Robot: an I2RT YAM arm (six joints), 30 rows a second.
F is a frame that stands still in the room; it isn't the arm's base.
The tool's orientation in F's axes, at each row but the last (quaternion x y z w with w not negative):
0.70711, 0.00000, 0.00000, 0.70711
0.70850, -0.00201, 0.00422, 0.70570
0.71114, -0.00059, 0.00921, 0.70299
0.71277, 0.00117, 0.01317, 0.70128
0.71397, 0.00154, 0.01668, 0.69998
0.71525, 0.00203, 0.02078, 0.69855
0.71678, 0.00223, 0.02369, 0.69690
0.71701, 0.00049, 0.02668, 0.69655
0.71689, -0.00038, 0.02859, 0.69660
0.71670, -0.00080, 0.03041, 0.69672
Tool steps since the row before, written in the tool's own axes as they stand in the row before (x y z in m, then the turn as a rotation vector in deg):
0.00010, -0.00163, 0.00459, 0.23, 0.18, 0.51
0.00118, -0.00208, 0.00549, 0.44, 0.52, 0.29
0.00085, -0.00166, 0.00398, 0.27, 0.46, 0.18
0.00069, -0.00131, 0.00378, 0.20, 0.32, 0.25
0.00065, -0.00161, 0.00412, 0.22, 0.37, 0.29
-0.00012, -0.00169, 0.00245, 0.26, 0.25, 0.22
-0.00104, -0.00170, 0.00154, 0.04, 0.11, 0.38
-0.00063, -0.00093, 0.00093, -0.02, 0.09, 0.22
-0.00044, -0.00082, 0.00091, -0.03, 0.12, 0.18
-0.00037, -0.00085, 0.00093, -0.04, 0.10, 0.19
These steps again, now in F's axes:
0.00010, -0.00459, -0.00163, 0.23, -0.51, 0.18
0.00122, -0.00548, -0.00209, 0.44, -0.29, 0.52
0.00092, -0.00395, -0.00169, 0.27, -0.18, 0.46
0.00079, -0.00374, -0.00136, 0.20, -0.25, 0.32
0.00079, -0.00407, -0.00168, 0.22, -0.29, 0.37
0.00000, -0.00241, -0.00175, 0.26, -0.22, 0.25
-0.00093, -0.00153, -0.00177, 0.05, -0.38, 0.10
-0.00056, -0.00093, -0.00098, -0.01, -0.22, 0.08
-0.00037, -0.00090, -0.00086, -0.03, -0.18, 0.11
-0.00029, -0.00092, -0.00089, -0.04, -0.19, 0.09

